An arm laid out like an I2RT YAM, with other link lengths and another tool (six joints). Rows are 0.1 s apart.
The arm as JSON. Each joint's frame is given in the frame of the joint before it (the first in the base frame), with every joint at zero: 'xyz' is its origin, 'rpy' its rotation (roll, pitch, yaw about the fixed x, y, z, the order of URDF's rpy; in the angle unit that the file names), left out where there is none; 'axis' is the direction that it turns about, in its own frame. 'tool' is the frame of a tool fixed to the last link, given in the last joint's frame.
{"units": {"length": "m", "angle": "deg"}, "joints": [
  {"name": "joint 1", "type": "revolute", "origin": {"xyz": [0.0, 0.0, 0.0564]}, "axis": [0.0, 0.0, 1.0]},
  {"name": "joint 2", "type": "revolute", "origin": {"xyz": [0.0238, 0.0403, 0.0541]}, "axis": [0.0, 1.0, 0.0]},
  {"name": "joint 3", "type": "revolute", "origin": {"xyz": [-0.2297, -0.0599, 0.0]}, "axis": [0.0, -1.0, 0.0]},
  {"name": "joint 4", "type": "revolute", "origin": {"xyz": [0.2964, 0.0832, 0.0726]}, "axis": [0.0, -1.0, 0.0]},
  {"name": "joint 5", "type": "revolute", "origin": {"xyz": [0.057, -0.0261, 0.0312]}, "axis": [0.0, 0.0, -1.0]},
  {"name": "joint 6", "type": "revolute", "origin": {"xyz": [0.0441, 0.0, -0.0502]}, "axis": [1.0, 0.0, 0.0]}
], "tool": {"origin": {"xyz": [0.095, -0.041, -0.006], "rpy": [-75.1, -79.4, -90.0]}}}
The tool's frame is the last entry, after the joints.
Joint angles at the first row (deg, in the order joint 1, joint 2, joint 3, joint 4, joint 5, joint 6):
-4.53 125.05 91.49 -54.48 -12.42 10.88
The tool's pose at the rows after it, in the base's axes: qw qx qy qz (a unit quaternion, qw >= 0); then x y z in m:
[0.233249, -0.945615, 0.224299, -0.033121, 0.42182, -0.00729, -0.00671]
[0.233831, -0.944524, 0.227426, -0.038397, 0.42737, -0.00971, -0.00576]
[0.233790, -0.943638, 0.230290, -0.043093, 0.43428, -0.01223, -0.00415]
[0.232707, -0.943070, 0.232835, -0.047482, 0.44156, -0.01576, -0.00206]
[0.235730, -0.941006, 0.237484, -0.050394, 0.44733, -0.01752, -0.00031]
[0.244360, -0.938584, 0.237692, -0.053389, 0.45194, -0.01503, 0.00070]
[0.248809, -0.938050, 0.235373, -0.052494, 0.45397, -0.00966, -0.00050]
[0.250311, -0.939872, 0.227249, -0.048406, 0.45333, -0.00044, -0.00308]
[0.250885, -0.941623, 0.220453, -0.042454, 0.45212, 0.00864, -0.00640]
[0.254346, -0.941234, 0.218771, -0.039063, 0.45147, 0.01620, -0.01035]
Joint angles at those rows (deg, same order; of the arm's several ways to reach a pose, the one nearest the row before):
-4.92 125.71 92.55 -54.58 -12.28 11.09
-5.19 126.55 94.01 -54.65 -12.29 11.33
-5.42 127.76 96.15 -55.09 -12.22 11.56
-5.74 129.12 98.62 -55.78 -12.05 11.65
-6.01 130.24 100.68 -56.39 -12.38 12.03
-5.94 130.86 101.85 -56.42 -13.34 12.29
-5.41 131.36 102.40 -56.35 -13.82 12.59
-4.30 131.53 102.14 -56.10 -13.97 12.66
-3.19 131.90 102.03 -56.03 -14.06 12.83
-2.39 132.27 101.83 -55.56 -14.48 13.40

